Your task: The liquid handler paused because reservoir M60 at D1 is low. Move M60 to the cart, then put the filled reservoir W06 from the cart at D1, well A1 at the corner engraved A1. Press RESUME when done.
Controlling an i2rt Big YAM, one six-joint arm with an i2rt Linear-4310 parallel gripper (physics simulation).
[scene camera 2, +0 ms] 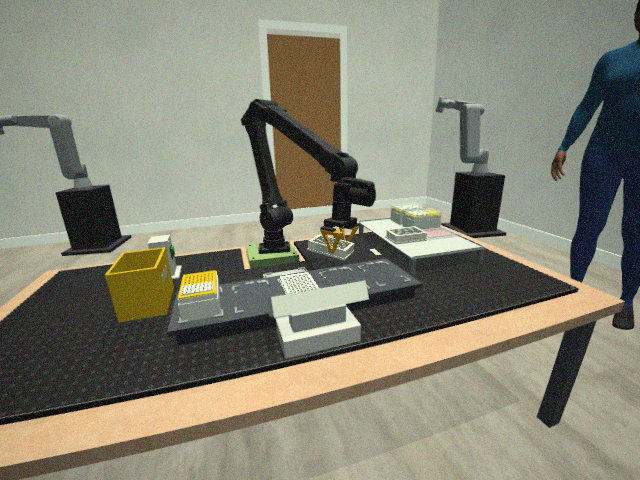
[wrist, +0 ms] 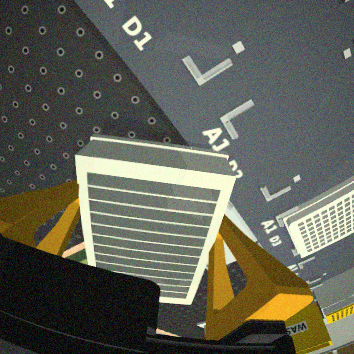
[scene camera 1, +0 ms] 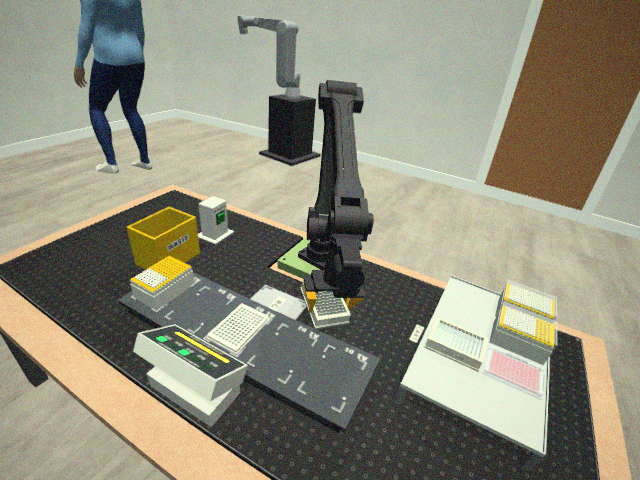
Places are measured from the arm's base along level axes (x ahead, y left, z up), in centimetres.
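Pixels of known places: gripper, fingertip midpoint: (scene camera 2: 338, 249) (wrist: 152, 201) (scene camera 1: 327, 310); arm's base at its link origin: (scene camera 2: 274, 249) (scene camera 1: 319, 258).
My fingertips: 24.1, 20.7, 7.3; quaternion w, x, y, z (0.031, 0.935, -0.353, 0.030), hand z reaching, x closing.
Observation:
For each thing: its top centre in the pictures, then the offset to it from my fingertips, as dx, dy, dz. "*": a spot on its surface instead.
- white-rimmed reservoir at its top centre: (wrist: 145, 266) (scene camera 1: 325, 293) (scene camera 2: 331, 239) -1.5, -2.2, +3.2
- white cart at its top centre: (scene camera 1: 487, 343) (scene camera 2: 413, 231) -19.2, +34.2, -2.3
- white plate at its top centre: (wrist: 344, 218) (scene camera 1: 239, 325) (scene camera 2: 299, 283) +15.8, -13.8, -2.7
- tip rack at its top centre: (scene camera 2: 198, 281) (scene camera 1: 161, 271) +20.1, -38.3, +2.4
- yellow waste bin at its top centre: (scene camera 2: 138, 259) (scene camera 1: 162, 221) +8.3, -56.7, +4.6
- pink plate at its top centre: (scene camera 1: 515, 368) (scene camera 2: 436, 231) -14.7, +41.5, -1.5
- panel at a spot on its surface: (scene camera 1: 188, 356) * +31.7, -9.5, +4.1
My gripper (scene camera 1: 333, 303) (scene camera 2: 342, 244) (wrist: 152, 201) is shut on a white-rimmed reservoir (scene camera 1: 330, 310) (scene camera 2: 317, 246) (wrist: 150, 225) with grey channels, its yellow fingers on the two long sides. It hangs behind the deck, near D2, turned at an angle to it; no name is legible on it. Position D1 (scene camera 1: 338, 376) at the deck's cart end holds no labware, and its A1 engraving shows in the wrist view. Another reservoir (scene camera 1: 455, 342) (scene camera 2: 406, 234) lies on the white cart (scene camera 1: 439, 384) (scene camera 2: 429, 251); its name is unreadable. Which is M60 or W06 I cannot tell. No RESUME lettering is legible.
A white plate (scene camera 1: 237, 328) (scene camera 2: 298, 283) sits at D3. A tip rack (scene camera 1: 161, 281) (scene camera 2: 199, 294) stands at the far deck end, beside the yellow waste bin (scene camera 1: 164, 245) (scene camera 2: 139, 286). Tip boxes (scene camera 1: 524, 330) and a pink plate (scene camera 1: 515, 370) share the cart. A panel (scene camera 1: 188, 356) stands in front.

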